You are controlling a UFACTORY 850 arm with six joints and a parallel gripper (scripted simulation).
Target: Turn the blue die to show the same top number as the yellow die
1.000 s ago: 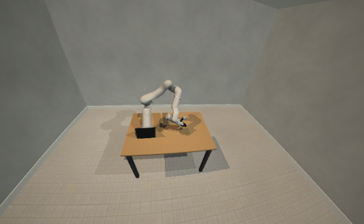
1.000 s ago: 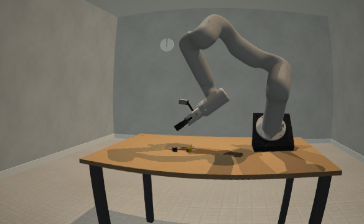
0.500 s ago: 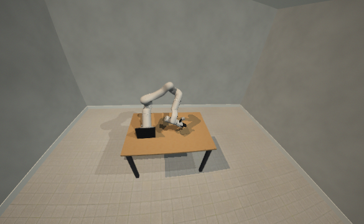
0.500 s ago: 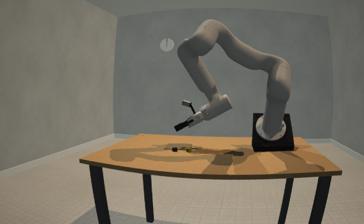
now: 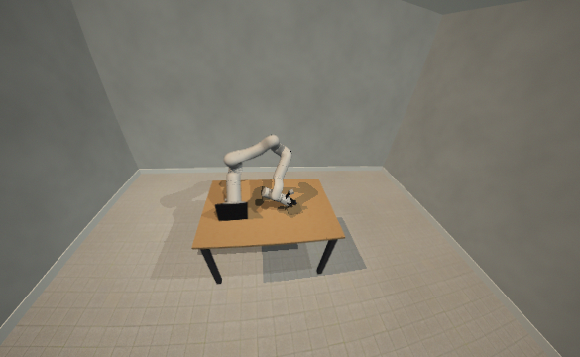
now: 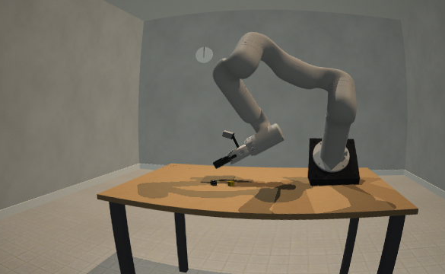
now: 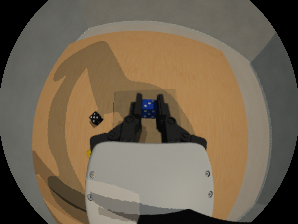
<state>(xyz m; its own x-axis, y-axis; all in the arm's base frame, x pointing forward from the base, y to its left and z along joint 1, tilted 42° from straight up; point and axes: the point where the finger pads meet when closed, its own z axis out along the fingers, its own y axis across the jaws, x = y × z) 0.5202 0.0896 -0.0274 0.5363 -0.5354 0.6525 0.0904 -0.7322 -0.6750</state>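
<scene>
Now: the tan mat 70 mm below my hand. From my hand the other things lie so: yellow die 80 mm behind, 100 mm to the left, 70 mm below; black die 10 mm behind, 110 mm to the left, 70 mm below; blue die 10 mm ahead, 10 mm below.
</scene>
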